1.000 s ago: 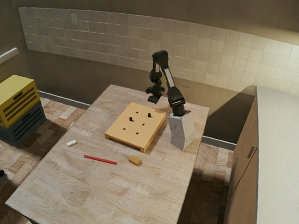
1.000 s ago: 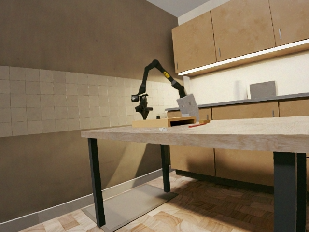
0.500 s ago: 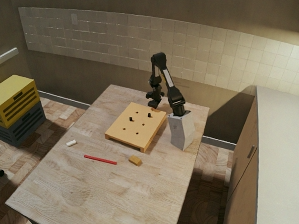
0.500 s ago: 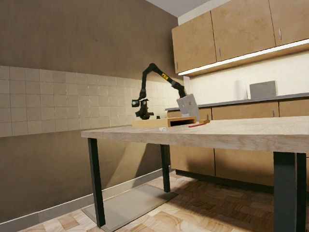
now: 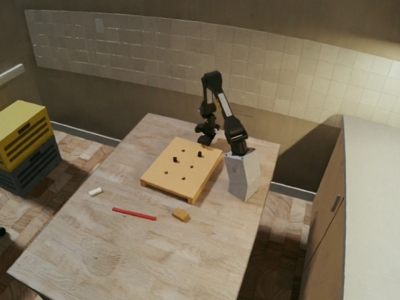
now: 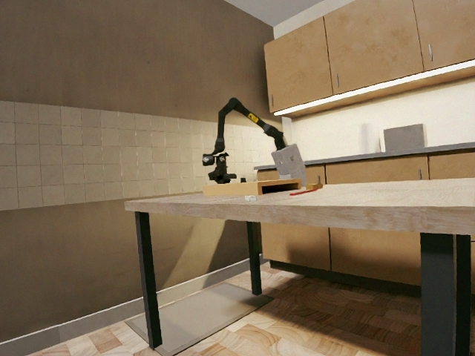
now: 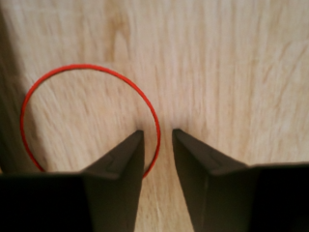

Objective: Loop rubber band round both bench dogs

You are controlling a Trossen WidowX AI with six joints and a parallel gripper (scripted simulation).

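The board lies 26 cm to the left of my hand, 2 cm ahead of it and 1 cm below it. From my hand the other things lie so: red stick: 62 cm to the left, 8 cm ahead, 3 cm below; then white cylinder: 61 cm to the left, 32 cm ahead, 3 cm below; then tan block: 53 cm to the left, 11 cm behind, 2 cm below.
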